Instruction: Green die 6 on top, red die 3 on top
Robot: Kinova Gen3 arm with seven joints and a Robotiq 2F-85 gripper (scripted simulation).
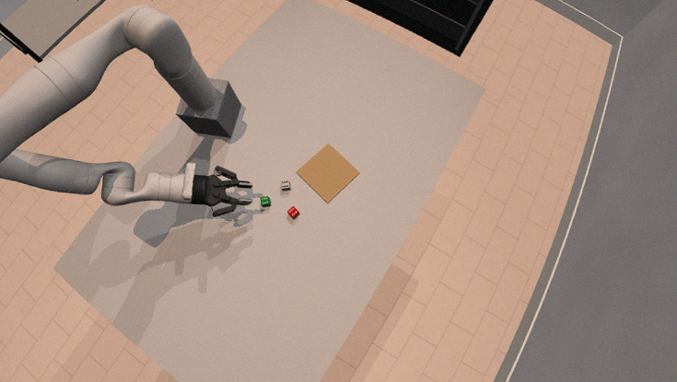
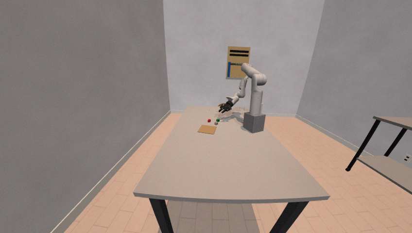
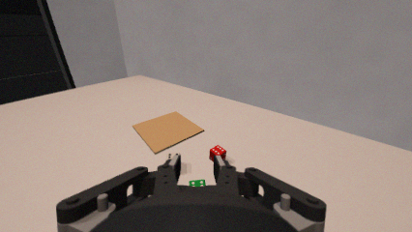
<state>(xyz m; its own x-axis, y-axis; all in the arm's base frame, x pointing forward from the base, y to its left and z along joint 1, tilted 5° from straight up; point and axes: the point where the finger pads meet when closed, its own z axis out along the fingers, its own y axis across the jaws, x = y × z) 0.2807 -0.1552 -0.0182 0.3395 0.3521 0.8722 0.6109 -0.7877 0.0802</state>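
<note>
The green die is 30 mm ahead of my hand, 20 mm to the left of it and 90 mm below it. Round my hand: white die (50 mm ahead, 100 mm to the left, 90 mm below); then red die (120 mm ahead, 40 mm to the left, 90 mm below); then tan mat (130 mm ahead, 210 mm to the left, 100 mm below).
</note>
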